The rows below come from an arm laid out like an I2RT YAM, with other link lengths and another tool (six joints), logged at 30 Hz.
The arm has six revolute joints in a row. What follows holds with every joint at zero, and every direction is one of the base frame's. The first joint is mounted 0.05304 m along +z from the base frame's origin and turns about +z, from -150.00 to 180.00 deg. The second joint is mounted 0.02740 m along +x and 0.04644 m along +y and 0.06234 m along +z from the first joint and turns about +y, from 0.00 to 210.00 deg. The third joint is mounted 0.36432 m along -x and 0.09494 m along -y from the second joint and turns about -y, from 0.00 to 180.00 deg. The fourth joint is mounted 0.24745 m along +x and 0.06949 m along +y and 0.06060 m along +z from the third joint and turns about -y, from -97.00 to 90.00 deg. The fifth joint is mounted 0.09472 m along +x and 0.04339 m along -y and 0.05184 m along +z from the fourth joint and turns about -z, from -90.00 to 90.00 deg. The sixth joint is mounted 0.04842 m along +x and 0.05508 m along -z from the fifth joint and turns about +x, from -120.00 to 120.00 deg. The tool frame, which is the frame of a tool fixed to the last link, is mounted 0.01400 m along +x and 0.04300 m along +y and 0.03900 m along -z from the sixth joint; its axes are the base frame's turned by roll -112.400, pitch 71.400 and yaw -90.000 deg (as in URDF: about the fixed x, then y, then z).
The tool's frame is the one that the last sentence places.
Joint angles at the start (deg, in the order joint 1, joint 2, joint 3, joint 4, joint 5, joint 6): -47.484, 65.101, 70.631, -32.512, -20.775, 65.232
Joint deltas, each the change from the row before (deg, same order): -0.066, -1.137, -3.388, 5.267, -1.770, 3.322; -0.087, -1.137, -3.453, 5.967, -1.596, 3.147; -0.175, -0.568, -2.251, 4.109, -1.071, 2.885; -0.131, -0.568, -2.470, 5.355, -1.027, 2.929; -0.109, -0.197, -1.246, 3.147, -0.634, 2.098; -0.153, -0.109, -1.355, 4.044, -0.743, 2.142; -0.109, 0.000, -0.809, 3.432, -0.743, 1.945; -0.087, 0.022, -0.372, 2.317, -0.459, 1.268; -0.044, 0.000, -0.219, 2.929, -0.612, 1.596; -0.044, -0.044, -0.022, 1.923, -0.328, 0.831; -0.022, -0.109, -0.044, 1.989, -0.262, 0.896; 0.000, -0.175, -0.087, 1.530, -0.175, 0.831; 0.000, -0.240, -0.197, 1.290, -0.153, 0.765; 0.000, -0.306, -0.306, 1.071, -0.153, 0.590; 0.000, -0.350, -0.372, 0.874, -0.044, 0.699; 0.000, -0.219, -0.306, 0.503, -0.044, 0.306
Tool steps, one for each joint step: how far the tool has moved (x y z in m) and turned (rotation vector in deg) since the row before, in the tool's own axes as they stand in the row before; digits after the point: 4 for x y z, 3 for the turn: 0.0017, -0.0018, -0.0013, -3.238, -1.402, 1.839; 0.0014, -0.0012, -0.0020, -3.577, -1.498, 1.253; -0.0005, -0.0011, -0.0011, -2.340, -1.246, 1.567; -0.0010, 0.0003, -0.0013, -3.120, -1.410, 1.000; -0.0015, 0.0010, -0.0005, -1.899, -0.902, 0.907; -0.0021, 0.0019, -0.0003, -2.487, -0.936, 0.573; -0.0023, 0.0035, 0.0001, -2.368, -0.686, 0.504; -0.0019, 0.0033, 0.0002, -1.696, -0.465, 0.193; -0.0023, 0.0061, 0.0004, -2.403, -0.472, 0.107; -0.0015, 0.0050, 0.0002, -1.677, -0.283, -0.256; -0.0013, 0.0054, 0.0000, -1.750, -0.327, -0.273; -0.0008, 0.0045, -0.0003, -1.376, -0.296, -0.101; -0.0003, 0.0037, -0.0008, -1.138, -0.250, -0.002; 0.0003, 0.0029, -0.0013, -0.925, -0.154, -0.012; 0.0004, 0.0023, -0.0015, -0.712, -0.270, 0.177; 0.0005, 0.0009, -0.0011, -0.355, -0.095, 0.063
